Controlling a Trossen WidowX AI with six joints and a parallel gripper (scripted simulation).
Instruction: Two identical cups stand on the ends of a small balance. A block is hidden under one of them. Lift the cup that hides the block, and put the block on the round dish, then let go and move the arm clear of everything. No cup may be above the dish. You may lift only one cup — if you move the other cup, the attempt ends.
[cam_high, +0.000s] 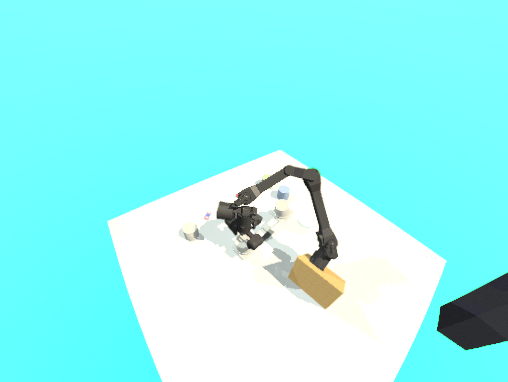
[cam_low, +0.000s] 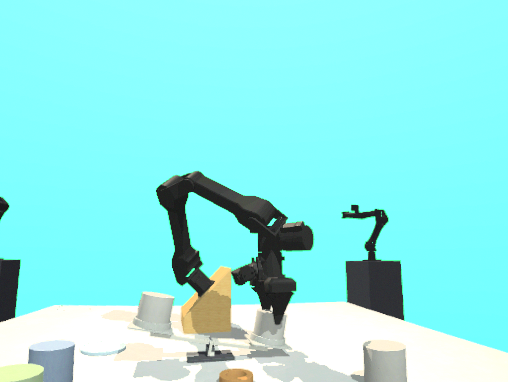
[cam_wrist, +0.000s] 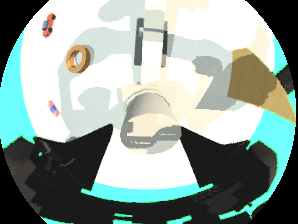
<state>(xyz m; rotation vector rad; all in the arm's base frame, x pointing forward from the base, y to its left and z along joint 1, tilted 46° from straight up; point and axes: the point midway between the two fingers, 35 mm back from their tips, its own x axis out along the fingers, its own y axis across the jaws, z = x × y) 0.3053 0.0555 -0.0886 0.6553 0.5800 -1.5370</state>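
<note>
Now: gripper tip 1 cm past the pale blue block and 3 cm above it. The rest, counted from my gripper tip: orange ring: 14 cm ahead, 12 cm to the right, 7 cm below; grey cup: 2 cm behind, 27 cm to the right, 4 cm above; red toy car: 27 cm ahead, 26 cm to the right, 6 cm below.
</note>
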